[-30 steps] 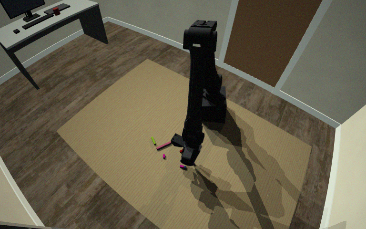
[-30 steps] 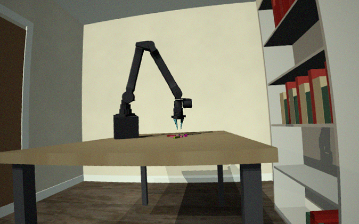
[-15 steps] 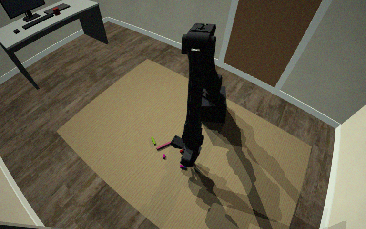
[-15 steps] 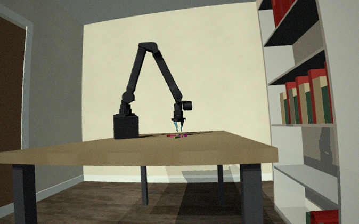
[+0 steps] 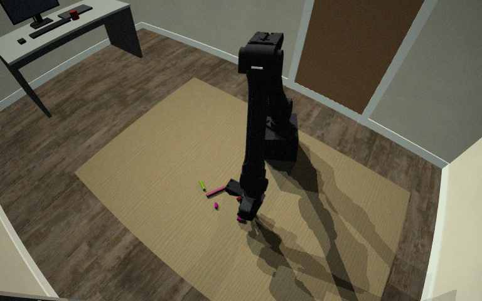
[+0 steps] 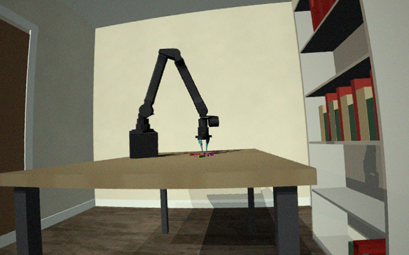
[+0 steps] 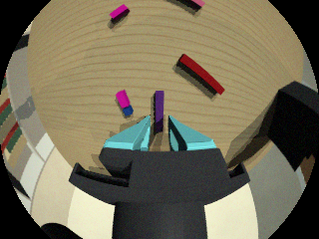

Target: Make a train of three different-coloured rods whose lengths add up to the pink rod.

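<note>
My gripper is now 20 mm above the purple rod. From my hand the other things lie so: blue rod 40 mm ahead, 10 mm to the left, 20 mm below; then red rod 30 mm behind, 70 mm to the right, 20 mm below; then pink rod 40 mm ahead, 170 mm to the right, 20 mm below.
</note>
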